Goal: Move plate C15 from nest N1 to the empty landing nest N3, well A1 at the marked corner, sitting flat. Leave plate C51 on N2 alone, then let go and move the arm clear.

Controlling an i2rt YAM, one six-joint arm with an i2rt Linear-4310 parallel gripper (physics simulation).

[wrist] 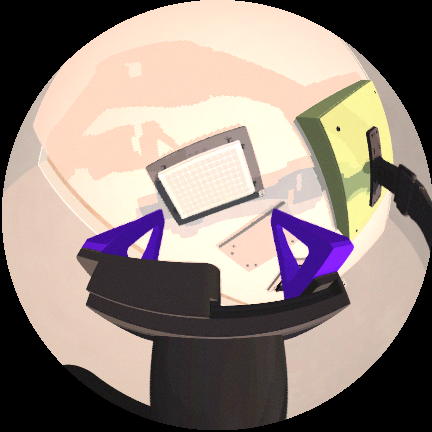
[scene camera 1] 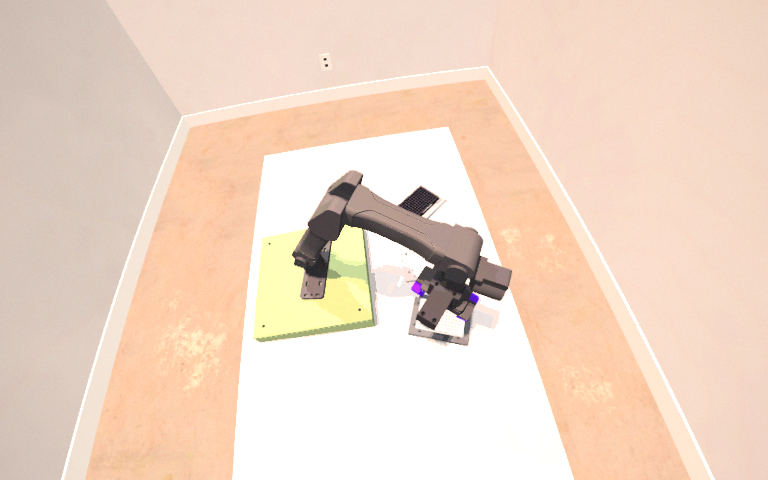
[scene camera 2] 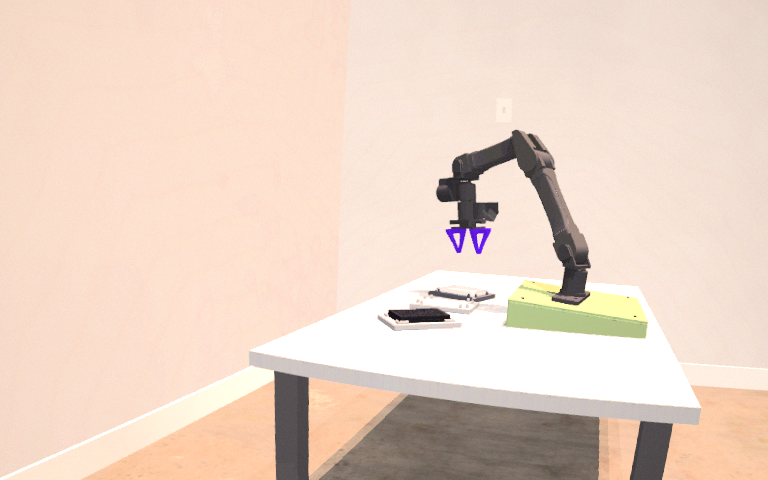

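My gripper (scene camera 1: 444, 297) (scene camera 2: 468, 252) (wrist: 217, 214) is open and empty, its purple fingers high above the table. A white plate (scene camera 1: 450, 325) (scene camera 2: 459, 292) (wrist: 210, 180) sits on a dark grey nest (scene camera 1: 416, 332) (wrist: 192, 151), ahead of the fingertips in the wrist view. A black plate (scene camera 1: 419, 200) (scene camera 2: 419, 315) sits on a white nest (scene camera 2: 396, 324). Between them is an empty pale nest (scene camera 2: 447, 306) (wrist: 255, 245), mostly hidden by the arm in scene camera 1. The plate and nest labels and the marked corner are unreadable, so I cannot tell which plate is C15.
The arm stands on a yellow-green base block (scene camera 1: 283, 311) (scene camera 2: 572, 322) (wrist: 320, 165) beside the nests, on a white table (scene camera 1: 368, 407) (scene camera 2: 509, 362). The arm's upper links pass over part of the nest area in scene camera 1. Walls stand around the table.
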